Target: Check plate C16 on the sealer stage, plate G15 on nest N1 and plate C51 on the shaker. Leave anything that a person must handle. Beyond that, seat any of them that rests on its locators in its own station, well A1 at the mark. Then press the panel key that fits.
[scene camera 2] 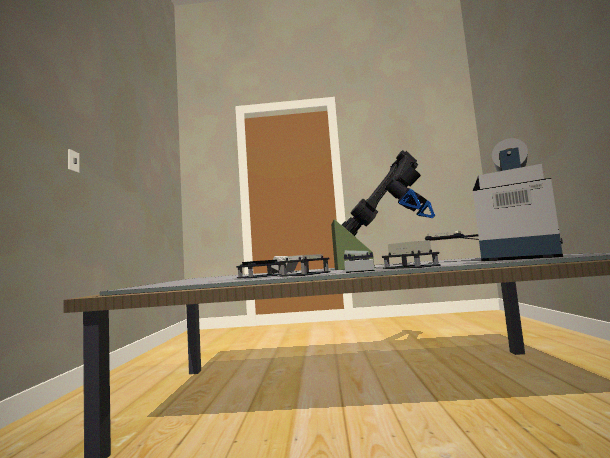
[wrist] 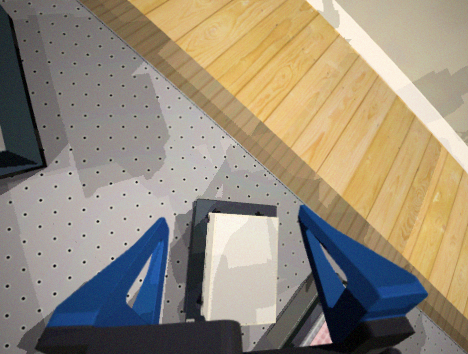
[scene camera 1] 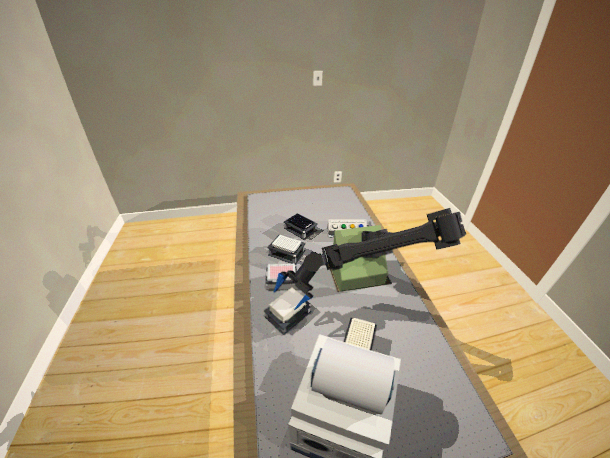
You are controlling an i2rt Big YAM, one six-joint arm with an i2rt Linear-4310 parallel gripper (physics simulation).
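My gripper (scene camera 1: 285, 299) (scene camera 2: 423, 212) (wrist: 232, 217) is open and empty, above a tall cream plate (scene camera 1: 288, 304) (scene camera 2: 410, 247) (wrist: 242, 270). This plate lies on a dark raised station (scene camera 1: 284, 328) (wrist: 196, 250); more of the station shows along its left and far edges in the wrist view. A cream plate with wells (scene camera 1: 360, 332) (scene camera 2: 444, 235) lies on the stage at the sealer (scene camera 1: 345, 427) (scene camera 2: 515, 217). A pink plate (scene camera 1: 281, 271) (wrist: 320, 336), a white plate (scene camera 1: 287, 243) and a black plate (scene camera 1: 301, 222) lie in a row. The key panel (scene camera 1: 348, 226) (scene camera 2: 359, 263) has several coloured keys. Plate labels are unreadable.
The green arm mount (scene camera 1: 359, 275) (scene camera 2: 345, 247) stands beside the row of plates, close to the key panel. The sealer carries a large white roll (scene camera 1: 353, 375) (scene camera 2: 510, 154) on top. The table's wooden edge (scene camera 1: 242, 350) (wrist: 250, 135) runs beside the stations.
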